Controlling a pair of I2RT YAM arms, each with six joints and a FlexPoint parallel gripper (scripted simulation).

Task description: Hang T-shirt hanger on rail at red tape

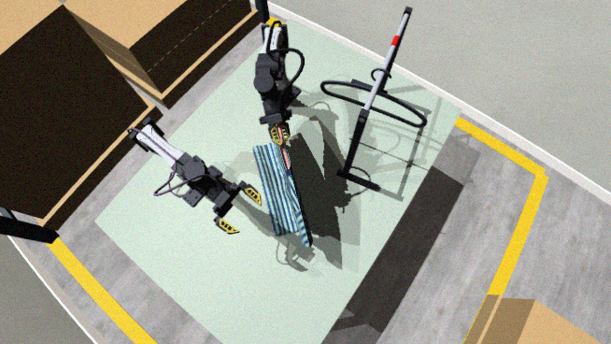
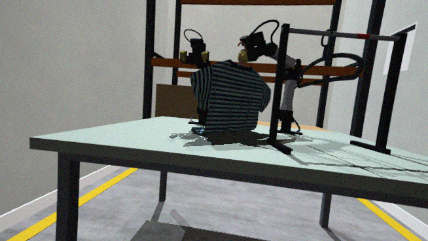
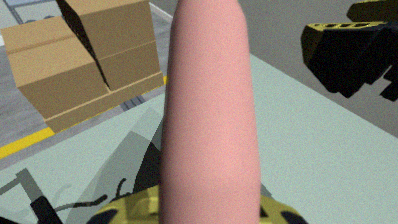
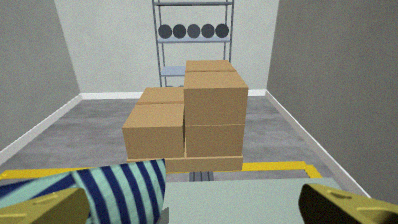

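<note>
The black hanger lies 360 mm to the left of my left hand, 120 mm ahead of it and 10 mm below it. Round my left hand: pink hanger (30 mm below).
</note>
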